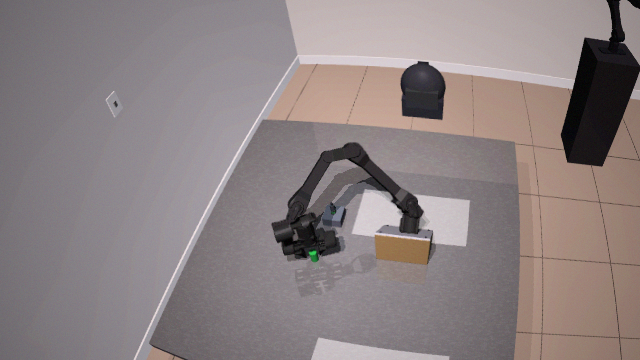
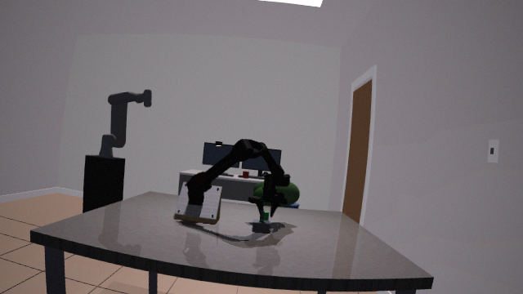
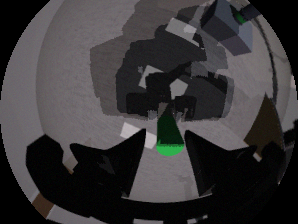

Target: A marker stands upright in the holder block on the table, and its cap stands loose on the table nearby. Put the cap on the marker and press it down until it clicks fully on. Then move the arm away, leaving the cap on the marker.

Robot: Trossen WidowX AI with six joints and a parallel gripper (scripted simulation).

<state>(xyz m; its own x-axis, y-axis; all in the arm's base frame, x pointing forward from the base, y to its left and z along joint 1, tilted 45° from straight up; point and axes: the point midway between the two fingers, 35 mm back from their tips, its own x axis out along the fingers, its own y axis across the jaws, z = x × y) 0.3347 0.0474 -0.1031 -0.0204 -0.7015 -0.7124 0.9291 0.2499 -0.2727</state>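
The green cap lies right at my gripper tip. The rest, counted from my gripper tip: grey holder block: 190 mm to the right, 30 mm behind.
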